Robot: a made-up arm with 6 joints. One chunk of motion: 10 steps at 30 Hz.
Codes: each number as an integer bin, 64 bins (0 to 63) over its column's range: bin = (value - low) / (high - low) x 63, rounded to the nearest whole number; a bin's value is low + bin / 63 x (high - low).
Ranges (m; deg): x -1.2..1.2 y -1.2..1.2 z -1.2..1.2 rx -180..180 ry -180..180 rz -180..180
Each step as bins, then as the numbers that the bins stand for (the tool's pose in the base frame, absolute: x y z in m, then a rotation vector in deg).
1 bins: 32 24 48 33 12 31
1 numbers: 0.0190 -0.2857 0.6286 8.57 -111.43 -2.86
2 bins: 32 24 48 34 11 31
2 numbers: 0.0190 -0.2857 0.6286 14.29 -117.14 -2.86
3 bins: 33 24 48 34 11 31
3 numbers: 0.0571 -0.2857 0.6286 14.29 -117.14 -2.86
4 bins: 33 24 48 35 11 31
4 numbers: 0.0571 -0.2857 0.6286 20.00 -117.14 -2.86
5 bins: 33 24 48 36 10 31
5 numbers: 0.0571 -0.2857 0.6286 25.71 -122.86 -2.86
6 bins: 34 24 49 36 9 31
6 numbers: 0.0952 -0.2857 0.6667 25.71 -128.57 -2.86
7 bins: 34 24 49 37 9 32
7 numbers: 0.0952 -0.2857 0.6667 31.43 -128.57 2.86
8 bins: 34 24 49 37 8 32
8 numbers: 0.0952 -0.2857 0.6667 31.43 -134.29 2.86
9 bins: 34 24 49 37 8 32
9 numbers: 0.0952 -0.2857 0.6667 31.43 -134.29 2.86
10 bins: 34 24 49 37 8 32
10 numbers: 0.0952 -0.2857 0.6667 31.43 -134.29 2.86
